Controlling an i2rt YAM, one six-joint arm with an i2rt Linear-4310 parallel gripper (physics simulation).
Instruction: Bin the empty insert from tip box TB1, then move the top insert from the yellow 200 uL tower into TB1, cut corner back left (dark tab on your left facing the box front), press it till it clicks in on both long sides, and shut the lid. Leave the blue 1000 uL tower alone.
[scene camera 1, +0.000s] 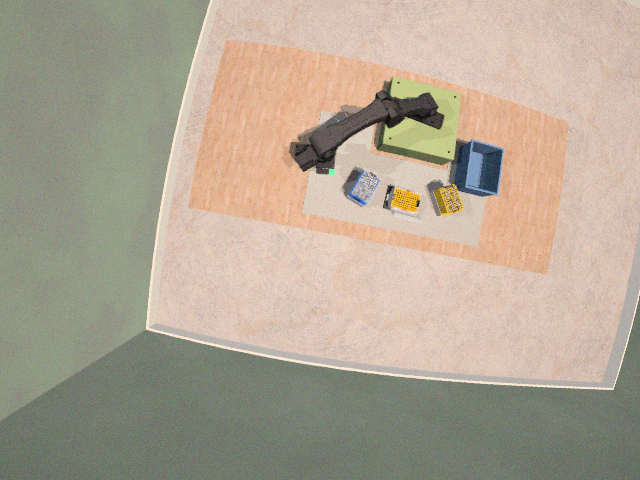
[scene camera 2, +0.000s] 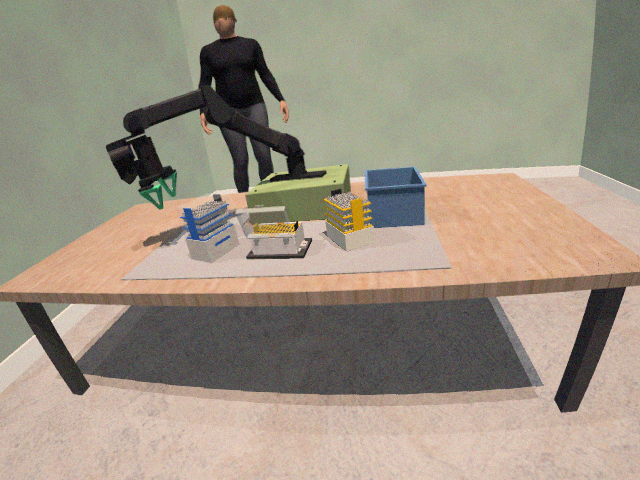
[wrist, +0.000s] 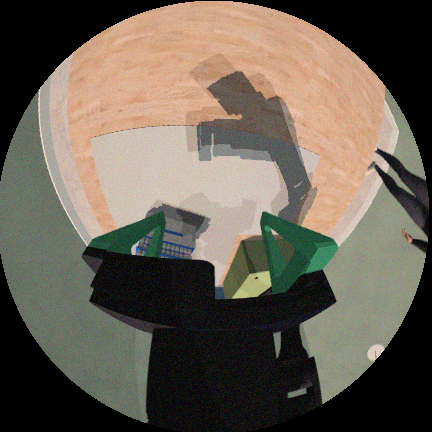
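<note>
Tip box TB1 (scene camera 1: 412, 215) (scene camera 2: 273, 245) stands mid-mat on a black stand, its pale lid (scene camera 2: 266, 213) raised. A yellow insert (scene camera 1: 405, 199) (scene camera 2: 272, 228) with no visible tips lies in its top. The yellow tower (scene camera 1: 448, 199) (scene camera 2: 347, 237) stands to its right with several tip-filled inserts stacked. The blue tower (scene camera 1: 363, 187) (scene camera 2: 210, 248) (wrist: 184, 228) stands to its left. The blue bin (scene camera 1: 465, 167) (scene camera 2: 395, 206) is at the right, beyond the yellow tower. My green-fingered gripper (scene camera 2: 166, 202) (wrist: 212, 216) is open and empty, high above the table's left part, behind and left of the blue tower.
The arm's green base block (scene camera 1: 426, 144) (scene camera 2: 294, 201) (wrist: 239, 267) stands behind the box. A grey mat (scene camera 1: 330, 198) (scene camera 2: 392, 259) (wrist: 150, 165) lies under the towers and box on the wooden table (scene camera 1: 248, 129) (scene camera 2: 522, 232) (wrist: 140, 75). A person (scene camera 2: 235, 69) (wrist: 407, 185) stands behind the table.
</note>
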